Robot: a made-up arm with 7 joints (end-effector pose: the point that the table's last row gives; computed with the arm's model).
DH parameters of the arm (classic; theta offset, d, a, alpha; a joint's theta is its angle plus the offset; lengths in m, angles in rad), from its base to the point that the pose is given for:
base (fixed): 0 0 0 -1.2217
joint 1: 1.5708 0 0 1.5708
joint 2: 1.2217 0 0 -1.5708
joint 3: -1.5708 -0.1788 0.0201 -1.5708
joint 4: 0 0 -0.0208 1.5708
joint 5: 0 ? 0 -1.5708
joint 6: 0 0 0 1.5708
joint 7: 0 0 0 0
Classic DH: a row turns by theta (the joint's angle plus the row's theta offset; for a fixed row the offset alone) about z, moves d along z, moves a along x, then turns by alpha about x.
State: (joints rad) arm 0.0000 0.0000 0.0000 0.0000 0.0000 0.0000 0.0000
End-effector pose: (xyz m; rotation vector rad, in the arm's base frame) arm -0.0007 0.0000 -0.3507 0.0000 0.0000 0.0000
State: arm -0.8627 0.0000 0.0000 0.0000 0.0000 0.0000 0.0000
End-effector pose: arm 0.2499 -0.0392 -0.2429 0.0000 -0.8107 -0.2951
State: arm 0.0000 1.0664 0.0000 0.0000 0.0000 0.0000 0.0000
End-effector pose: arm -0.0007 0.3070 -0.1695 1.0664 0.0000 0.0000
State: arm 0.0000 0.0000 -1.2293 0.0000 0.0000 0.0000 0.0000
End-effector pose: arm -0.0002 0.0007 -0.3507 0.0000 0.0000 -1.2293
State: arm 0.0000 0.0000 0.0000 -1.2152 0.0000 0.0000 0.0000
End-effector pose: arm 0.1740 0.0000 -0.2581 0.0000 -1.2152 0.0000
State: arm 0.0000 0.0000 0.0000 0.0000 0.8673 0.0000 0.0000
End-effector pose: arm -0.0007 0.0000 -0.3507 0.0000 0.0000 0.8673
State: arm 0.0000 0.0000 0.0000 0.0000 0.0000 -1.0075 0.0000
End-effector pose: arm -0.0007 0.0000 -0.3507 0.0000 -1.0075 0.0000
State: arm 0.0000 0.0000 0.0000 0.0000 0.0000 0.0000 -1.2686
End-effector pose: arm -0.0007 0.0000 -0.3507 0.0000 0.0000 -1.2686
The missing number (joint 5, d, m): -0.1719
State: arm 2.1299 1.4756 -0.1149 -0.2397 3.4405 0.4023 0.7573
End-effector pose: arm -0.1528 0.2793 0.1527 1.3953 -1.4326 2.1045
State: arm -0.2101 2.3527 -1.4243 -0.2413 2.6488 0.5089 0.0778
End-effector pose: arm -0.0171 0.2778 0.2172 1.3152 -1.1685 1.2133
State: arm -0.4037 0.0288 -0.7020 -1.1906 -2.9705 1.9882 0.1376
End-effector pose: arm 0.2047 -0.1270 -0.2004 -2.7601 1.3905 -0.5014
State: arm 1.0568 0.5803 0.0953 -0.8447 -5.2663 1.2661 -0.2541
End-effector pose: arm -0.1929 0.1681 -0.2187 -0.1587 1.0192 0.9098
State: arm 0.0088 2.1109 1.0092 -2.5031 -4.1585 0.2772 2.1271
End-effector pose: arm 0.0753 -0.0148 0.1278 -1.3249 -0.3121 0.4014
